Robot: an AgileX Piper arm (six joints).
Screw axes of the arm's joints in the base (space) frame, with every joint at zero. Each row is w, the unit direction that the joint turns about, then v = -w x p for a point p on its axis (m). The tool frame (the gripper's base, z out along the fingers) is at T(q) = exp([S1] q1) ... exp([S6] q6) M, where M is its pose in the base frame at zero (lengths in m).
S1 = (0, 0, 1, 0, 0, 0)
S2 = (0, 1, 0, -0.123, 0, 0)
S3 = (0, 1, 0, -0.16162, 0, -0.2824)
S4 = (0.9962, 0, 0.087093, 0, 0.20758, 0)
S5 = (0, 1, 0, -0.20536, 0, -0.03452)
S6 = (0.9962, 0, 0.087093, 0, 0.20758, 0)
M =
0.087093 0 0.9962 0.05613
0 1 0 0
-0.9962 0 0.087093 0.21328
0 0 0 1
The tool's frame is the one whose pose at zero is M.
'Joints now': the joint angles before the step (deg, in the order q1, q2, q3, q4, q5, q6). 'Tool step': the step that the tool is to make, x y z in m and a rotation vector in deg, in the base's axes. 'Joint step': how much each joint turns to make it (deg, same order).
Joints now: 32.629, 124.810, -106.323, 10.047, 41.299, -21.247
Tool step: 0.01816, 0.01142, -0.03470, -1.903, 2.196, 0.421
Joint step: 0.000, 7.594, -6.500, -0.509, 1.809, 0.001
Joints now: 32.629, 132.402, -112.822, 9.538, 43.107, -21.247
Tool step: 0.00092, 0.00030, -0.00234, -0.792, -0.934, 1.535
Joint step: 0.000, 0.300, -0.002, -0.145, -0.453, -1.880
